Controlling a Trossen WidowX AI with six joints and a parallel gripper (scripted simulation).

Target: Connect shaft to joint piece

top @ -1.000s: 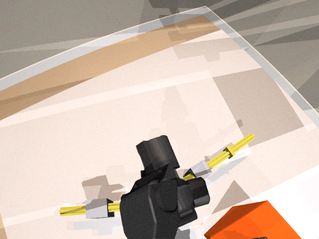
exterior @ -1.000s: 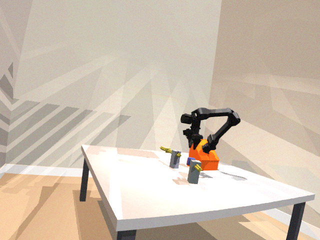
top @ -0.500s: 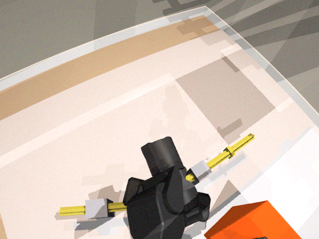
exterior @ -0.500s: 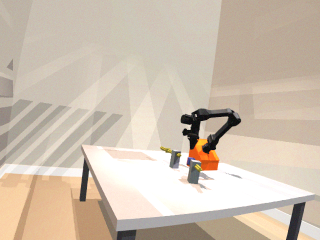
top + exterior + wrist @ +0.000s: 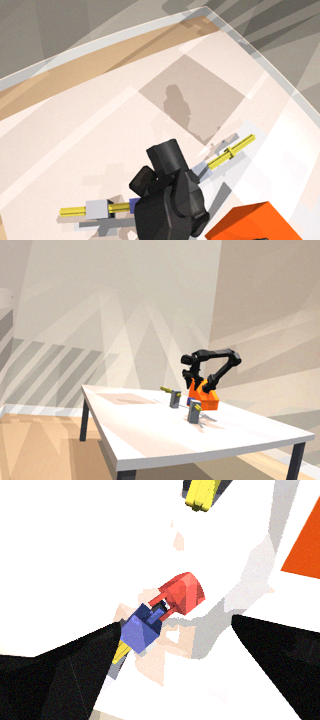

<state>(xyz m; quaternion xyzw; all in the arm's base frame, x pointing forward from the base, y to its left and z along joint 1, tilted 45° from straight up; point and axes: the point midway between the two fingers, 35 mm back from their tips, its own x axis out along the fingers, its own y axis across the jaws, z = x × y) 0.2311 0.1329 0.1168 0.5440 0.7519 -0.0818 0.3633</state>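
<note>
My gripper tip is now 80 mm above the red square joint piece.
</note>
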